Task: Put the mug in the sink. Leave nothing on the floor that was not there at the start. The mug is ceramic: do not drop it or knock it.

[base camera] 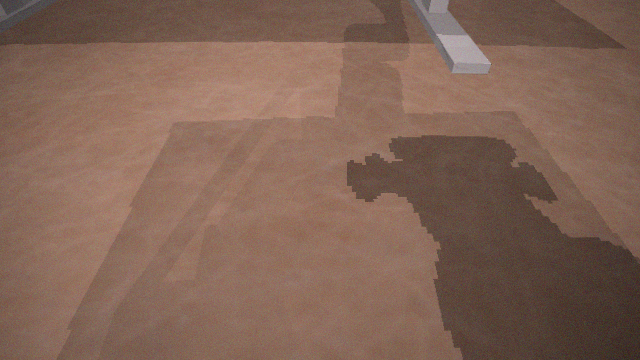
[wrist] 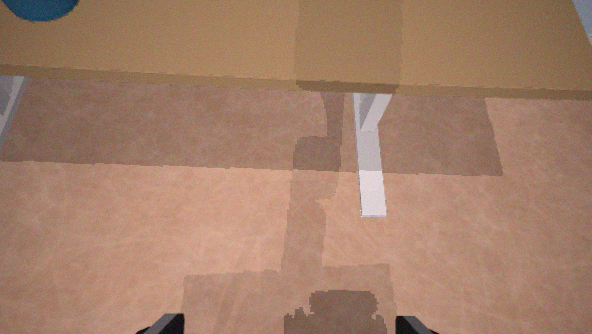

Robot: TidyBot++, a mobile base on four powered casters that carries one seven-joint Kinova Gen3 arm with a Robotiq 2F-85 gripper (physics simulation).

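Places are measured from the arm's base along level axes (x right, y ahead, z up), in metres.
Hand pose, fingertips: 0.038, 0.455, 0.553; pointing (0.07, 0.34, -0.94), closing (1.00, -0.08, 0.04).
Observation:
After its pixels a point has its place, as x, y, z.
A blue round object (wrist: pixel 41 9) @[-0.254, 0.867, 0.344], which may be the mug, stands on the brown table top (wrist: pixel 175 40) @[-0.089, 0.837, 0.324] at the top left of the wrist view. Its upper part is cut off by the frame edge, and no handle shows. My gripper (wrist: pixel 290 325) @[0.038, 0.455, 0.553] is open, with its two fingertips far apart at the bottom of the wrist view and bare floor showing between them. The blue object is well to the left of the fingers and beyond them. The sink does not show in either view.
The table's front edge runs across the upper wrist view. A white table foot (base camera: pixel 462 52) (wrist: pixel 373 192) sticks out on the floor, right of centre. Part of another light support (base camera: pixel 25 11) @[-0.803, 1.232, -0.379] (wrist: pixel 11 107) shows at the left. The arm's shadow falls on the floor (base camera: pixel 250 280) @[-0.063, 0.312, -0.396].

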